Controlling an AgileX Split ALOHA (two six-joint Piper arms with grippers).
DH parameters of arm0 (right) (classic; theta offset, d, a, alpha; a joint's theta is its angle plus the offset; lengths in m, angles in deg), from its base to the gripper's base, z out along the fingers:
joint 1: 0 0.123 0 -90
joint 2: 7.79 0 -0.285 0
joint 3: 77.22 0 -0.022 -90
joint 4: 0 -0.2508 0 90
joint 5: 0 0 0.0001 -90
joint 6: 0 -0.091 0 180
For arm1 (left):
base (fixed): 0 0 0 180
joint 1: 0 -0.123 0 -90
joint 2: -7.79 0 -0.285 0
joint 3: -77.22 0 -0.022 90
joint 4: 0 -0.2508 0 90
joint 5: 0 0 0.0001 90
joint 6: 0 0.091 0 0
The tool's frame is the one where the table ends.
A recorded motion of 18 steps. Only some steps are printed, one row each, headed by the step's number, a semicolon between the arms.
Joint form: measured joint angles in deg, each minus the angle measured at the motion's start. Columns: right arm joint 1, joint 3, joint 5, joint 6, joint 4, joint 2; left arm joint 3, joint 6, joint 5, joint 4, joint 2, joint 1.
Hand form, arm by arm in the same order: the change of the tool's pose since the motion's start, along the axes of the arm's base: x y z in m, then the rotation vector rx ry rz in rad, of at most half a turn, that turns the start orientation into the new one. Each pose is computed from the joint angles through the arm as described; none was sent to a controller.
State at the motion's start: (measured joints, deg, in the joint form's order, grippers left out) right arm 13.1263 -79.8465 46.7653 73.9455 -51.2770 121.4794; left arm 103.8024 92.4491 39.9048 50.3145 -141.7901 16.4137
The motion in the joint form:
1: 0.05 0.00 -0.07 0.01 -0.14 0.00; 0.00 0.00 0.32 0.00 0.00 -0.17
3: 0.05 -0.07 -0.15 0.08 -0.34 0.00; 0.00 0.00 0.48 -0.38 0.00 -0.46
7: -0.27 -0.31 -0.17 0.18 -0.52 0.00; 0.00 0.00 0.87 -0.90 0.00 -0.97
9: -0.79 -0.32 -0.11 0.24 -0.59 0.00; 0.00 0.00 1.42 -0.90 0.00 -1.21
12: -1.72 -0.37 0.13 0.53 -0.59 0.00; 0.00 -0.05 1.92 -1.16 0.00 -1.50
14: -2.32 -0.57 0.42 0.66 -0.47 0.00; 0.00 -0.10 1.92 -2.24 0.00 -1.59
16: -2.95 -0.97 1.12 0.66 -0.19 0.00; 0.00 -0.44 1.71 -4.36 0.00 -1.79
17: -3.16 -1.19 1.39 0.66 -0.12 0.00; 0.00 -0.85 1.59 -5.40 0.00 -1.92
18: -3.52 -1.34 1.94 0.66 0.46 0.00; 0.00 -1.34 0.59 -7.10 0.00 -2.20
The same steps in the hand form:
1: 0.0000 0.0004 0.0001 0.0015 -0.0005 -0.0012; 0.0001 0.0012 0.0000 -0.0012 0.0041 -0.0006
3: 0.0005 0.0006 0.0005 0.0039 -0.0028 -0.0032; 0.0007 0.0038 -0.0003 0.0035 0.0046 -0.0010
7: 0.0022 -0.0013 0.0017 0.0069 -0.0077 -0.0096; 0.0016 0.0082 -0.0007 0.0093 0.0075 -0.0014
9: 0.0035 -0.0048 0.0018 0.0081 -0.0076 -0.0179; 0.0015 0.0099 -0.0007 0.0071 0.0146 -0.0033
12: 0.0055 -0.0112 0.0020 0.0088 -0.0087 -0.0276; 0.0016 0.0123 -0.0009 0.0086 0.0205 -0.0056
14: 0.0071 -0.0152 0.0028 0.0091 -0.0103 -0.0319; 0.0016 0.0139 -0.0017 0.0237 0.0170 -0.0135
16: 0.0087 -0.0192 0.0044 0.0106 -0.0094 -0.0322; 0.0020 0.0173 -0.0030 0.0532 0.0098 -0.0229
17: 0.0095 -0.0205 0.0053 0.0119 -0.0101 -0.0322; 0.0024 0.0193 -0.0036 0.0666 0.0084 -0.0234
18: 0.0098 -0.0231 0.0056 0.0075 -0.0074 -0.0265; 0.0043 0.0235 -0.0045 0.0920 -0.0065 -0.0170

